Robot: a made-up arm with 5 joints.
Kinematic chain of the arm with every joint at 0, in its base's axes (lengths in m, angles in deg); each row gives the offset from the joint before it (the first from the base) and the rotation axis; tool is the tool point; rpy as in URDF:
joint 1: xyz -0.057 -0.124 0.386 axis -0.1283 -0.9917 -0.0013
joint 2: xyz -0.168 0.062 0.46 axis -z
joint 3: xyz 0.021 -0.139 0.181 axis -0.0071 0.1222 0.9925
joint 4: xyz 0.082 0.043 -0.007 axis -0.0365 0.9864 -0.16
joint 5: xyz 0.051 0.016 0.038 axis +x
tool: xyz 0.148 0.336 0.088 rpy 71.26 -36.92 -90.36
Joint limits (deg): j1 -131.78..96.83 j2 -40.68..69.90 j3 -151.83..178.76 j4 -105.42..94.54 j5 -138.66..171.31
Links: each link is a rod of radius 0.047 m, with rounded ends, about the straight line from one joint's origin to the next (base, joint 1, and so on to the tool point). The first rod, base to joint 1, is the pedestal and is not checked.
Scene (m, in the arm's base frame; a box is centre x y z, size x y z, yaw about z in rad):
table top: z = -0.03
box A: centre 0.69 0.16 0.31 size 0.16 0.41 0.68 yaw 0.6
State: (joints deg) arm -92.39 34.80 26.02 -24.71 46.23
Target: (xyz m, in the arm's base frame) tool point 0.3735 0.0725 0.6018
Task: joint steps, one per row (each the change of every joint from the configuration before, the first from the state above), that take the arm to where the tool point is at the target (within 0.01 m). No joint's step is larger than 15 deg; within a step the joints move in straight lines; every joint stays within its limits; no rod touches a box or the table.
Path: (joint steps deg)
1: 12.31 7.02 -5.18 12.25 -6.77
2: 12.30 7.02 -5.19 12.26 -6.76
3: 12.31 7.02 -5.18 12.25 -6.77
4: 12.31 7.02 -5.19 12.26 -6.76
5: 12.30 7.02 -5.18 12.25 -6.77
6: -6.21 -7.17 6.76 -3.60 -12.38
7: -6.22 -7.16 6.77 -3.61 -12.37
8: -6.22 -7.17 6.77 -3.60 -12.38
9: -6.21 -7.17 6.76 -3.61 -12.38

